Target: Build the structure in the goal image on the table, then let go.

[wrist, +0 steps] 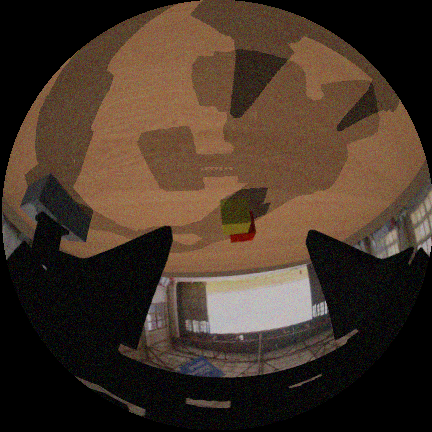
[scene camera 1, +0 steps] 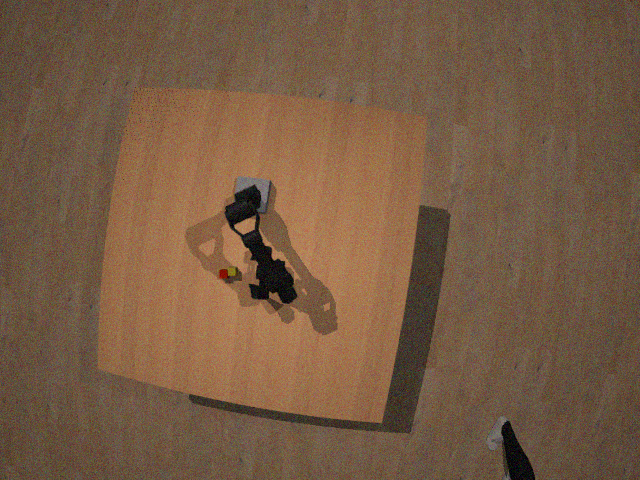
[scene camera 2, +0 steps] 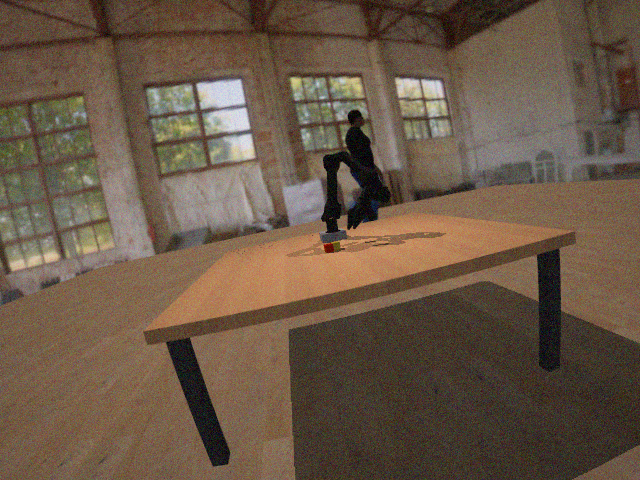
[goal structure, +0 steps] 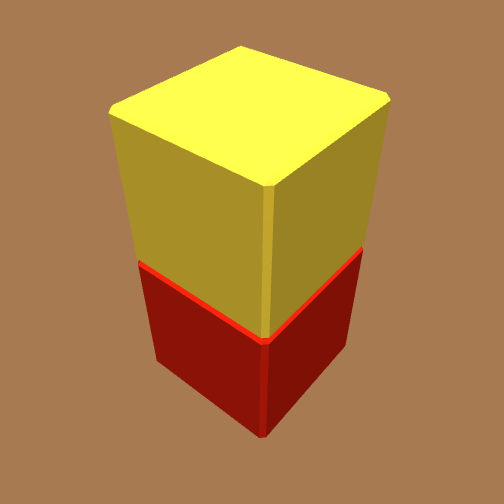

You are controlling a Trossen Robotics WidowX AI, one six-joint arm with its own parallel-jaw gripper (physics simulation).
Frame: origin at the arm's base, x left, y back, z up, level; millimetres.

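Seen in the pictures: gripper, fingertip midpoint: (wrist: 243, 235) (scene camera 1: 250, 272) (scene camera 2: 350, 229); arm's base, origin of the base link: (wrist: 50, 223) (scene camera 1: 251, 198) (scene camera 2: 333, 231).
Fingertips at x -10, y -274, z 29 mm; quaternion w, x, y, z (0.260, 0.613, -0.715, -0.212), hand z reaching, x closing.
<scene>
Offsets run from my fingertips to a thing's top centre. Level surfaces: height alone.
A red cube {dy -7, dx -118, dz -39 mm} (scene camera 1: 223, 273) (scene camera 2: 328, 248) (wrist: 243, 238) and a yellow cube {dy +1, dx -83, dz -39 mm} (scene camera 1: 232, 271) (scene camera 2: 336, 245) (wrist: 235, 212) sit side by side on the table {dz -72 mm} (scene camera 1: 336, 155) (scene camera 2: 310, 281), at the same level and apparently touching. In the wrist view the yellow cube partly hides the red one. My gripper (scene camera 2: 353, 223) (wrist: 243, 235) is open and empty. It hangs above the table, off to the right of the cubes in both scene views. In scene camera 1 the arm hides the fingertips.
The arm's grey base block (scene camera 1: 263, 200) (scene camera 2: 332, 237) (wrist: 56, 206) stands on the table near the cubes. Shadows of the arm fall across the tabletop. A person in black (scene camera 2: 359, 147) stands beyond the table. Part of a leg (scene camera 1: 516, 454) shows off the table's lower right corner.
</scene>
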